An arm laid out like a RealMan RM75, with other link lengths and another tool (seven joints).
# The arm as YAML. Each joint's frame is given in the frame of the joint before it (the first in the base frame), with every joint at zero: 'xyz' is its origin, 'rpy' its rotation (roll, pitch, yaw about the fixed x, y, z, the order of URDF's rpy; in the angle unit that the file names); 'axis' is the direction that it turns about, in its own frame. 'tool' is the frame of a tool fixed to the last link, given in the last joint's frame.
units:
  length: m
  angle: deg
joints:
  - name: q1
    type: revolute
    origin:
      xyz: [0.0, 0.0, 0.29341]
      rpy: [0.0, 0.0, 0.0]
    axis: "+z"
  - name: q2
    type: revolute
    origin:
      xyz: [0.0, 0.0, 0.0]
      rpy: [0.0, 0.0, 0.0]
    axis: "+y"
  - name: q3
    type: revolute
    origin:
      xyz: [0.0, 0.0, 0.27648]
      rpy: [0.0, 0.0, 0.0]
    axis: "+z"
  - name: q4
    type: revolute
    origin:
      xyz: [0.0, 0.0, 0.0]
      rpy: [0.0, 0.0, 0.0]
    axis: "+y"
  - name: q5
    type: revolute
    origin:
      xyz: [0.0, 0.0, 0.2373]
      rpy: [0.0, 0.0, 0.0]
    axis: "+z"
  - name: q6
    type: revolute
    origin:
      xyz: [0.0, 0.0, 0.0]
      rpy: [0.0, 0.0, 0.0]
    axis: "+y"
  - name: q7
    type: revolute
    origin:
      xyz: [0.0, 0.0, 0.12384]
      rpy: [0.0, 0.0, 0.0]
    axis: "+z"
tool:
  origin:
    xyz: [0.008, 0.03, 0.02]
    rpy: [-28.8, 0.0, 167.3]
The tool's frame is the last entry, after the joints.
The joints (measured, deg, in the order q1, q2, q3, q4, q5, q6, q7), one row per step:
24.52, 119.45, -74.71, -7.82, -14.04, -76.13, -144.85
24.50, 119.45, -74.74, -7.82, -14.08, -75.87, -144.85
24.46, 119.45, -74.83, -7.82, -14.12, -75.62, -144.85
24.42, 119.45, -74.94, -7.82, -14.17, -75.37, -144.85
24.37, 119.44, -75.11, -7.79, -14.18, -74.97, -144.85
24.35, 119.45, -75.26, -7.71, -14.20, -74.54, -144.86
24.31, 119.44, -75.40, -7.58, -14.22, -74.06, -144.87
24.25, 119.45, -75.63, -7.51, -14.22, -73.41, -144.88
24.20, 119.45, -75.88, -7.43, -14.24, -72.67, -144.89
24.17, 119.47, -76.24, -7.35, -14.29, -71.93, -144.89
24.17, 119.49, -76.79, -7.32, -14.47, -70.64, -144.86
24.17, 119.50, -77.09, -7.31, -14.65, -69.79, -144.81
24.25, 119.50, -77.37, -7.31, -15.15, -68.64, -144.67
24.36, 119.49, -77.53, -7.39, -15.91, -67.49, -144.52
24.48, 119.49, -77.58, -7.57, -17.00, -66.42, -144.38
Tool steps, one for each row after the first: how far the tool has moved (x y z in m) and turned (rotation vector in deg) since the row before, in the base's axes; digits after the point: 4 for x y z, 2 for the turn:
0.0006, 0.0000, -0.0005, -0.17, -0.07, -0.22
0.0006, -0.0001, -0.0006, -0.21, -0.09, -0.20
0.0006, -0.0001, -0.0007, -0.23, -0.11, -0.18
0.0010, -0.0002, -0.0009, -0.33, -0.14, -0.34
0.0011, -0.0002, -0.0012, -0.36, -0.14, -0.39
0.0016, -0.0005, -0.0012, -0.39, -0.16, -0.50
0.0017, -0.0004, -0.0016, -0.50, -0.20, -0.58
0.0018, -0.0003, -0.0017, -0.57, -0.25, -0.64
0.0014, -0.0003, -0.0022, -0.69, -0.28, -0.55
0.0019, 0.0002, -0.0035, -1.14, -0.49, -0.82
0.0012, 0.0001, -0.0022, -0.75, -0.31, -0.54
0.0011, 0.0007, -0.0030, -1.10, -0.46, -0.59
0.0006, 0.0011, -0.0029, -1.14, -0.55, -0.43
-0.0003, 0.0014, -0.0030, -1.20, -0.67, -0.17

